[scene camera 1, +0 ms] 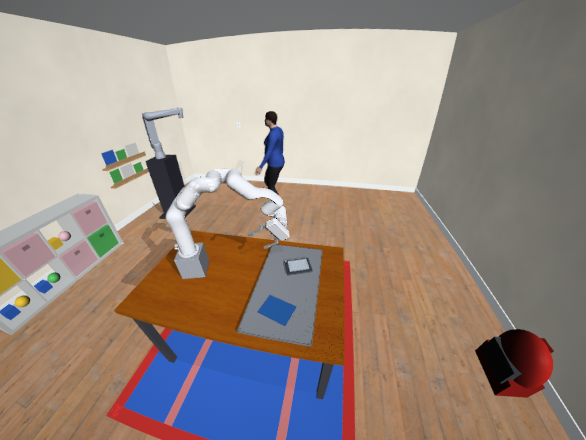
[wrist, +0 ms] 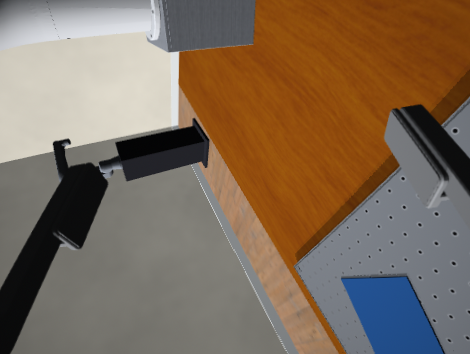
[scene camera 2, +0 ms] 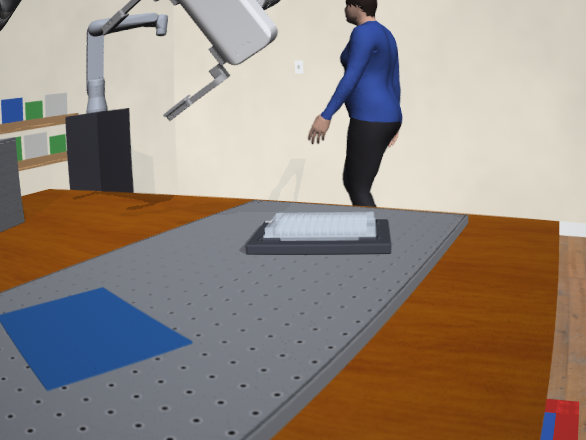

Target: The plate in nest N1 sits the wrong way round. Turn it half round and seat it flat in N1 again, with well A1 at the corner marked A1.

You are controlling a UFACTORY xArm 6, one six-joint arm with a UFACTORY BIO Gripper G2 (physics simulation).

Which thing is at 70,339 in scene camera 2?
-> A flat blue square.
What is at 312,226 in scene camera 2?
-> A clear well plate.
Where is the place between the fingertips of my gripper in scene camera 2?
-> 135,72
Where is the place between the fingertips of my gripper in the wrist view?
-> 231,148
